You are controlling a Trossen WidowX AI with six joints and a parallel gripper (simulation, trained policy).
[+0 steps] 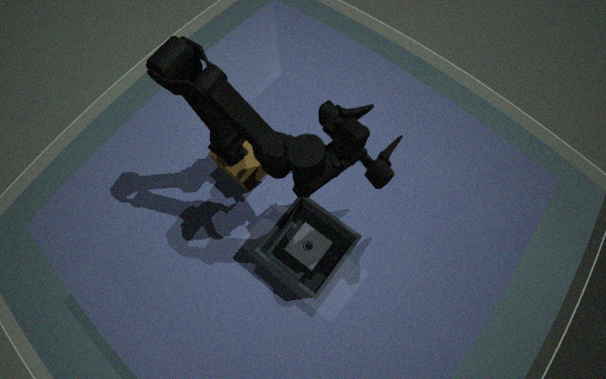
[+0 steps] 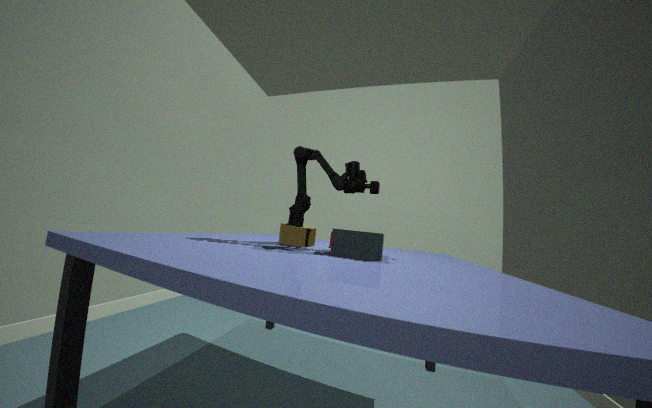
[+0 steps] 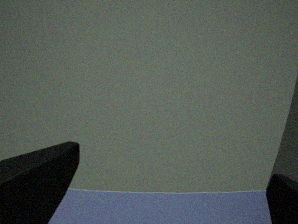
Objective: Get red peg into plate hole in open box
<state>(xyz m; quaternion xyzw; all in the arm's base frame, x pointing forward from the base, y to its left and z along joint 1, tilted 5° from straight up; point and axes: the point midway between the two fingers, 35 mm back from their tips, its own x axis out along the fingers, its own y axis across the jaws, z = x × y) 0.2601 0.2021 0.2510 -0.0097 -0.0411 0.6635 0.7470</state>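
The red peg lies 14 cm behind my gripper tip, 10 cm to the right of it and 29 cm below it. Also, from my gripper tip: plate (4 cm ahead, 25 cm to the right, 28 cm below); then dark box (4 cm ahead, 25 cm to the right, 30 cm below).
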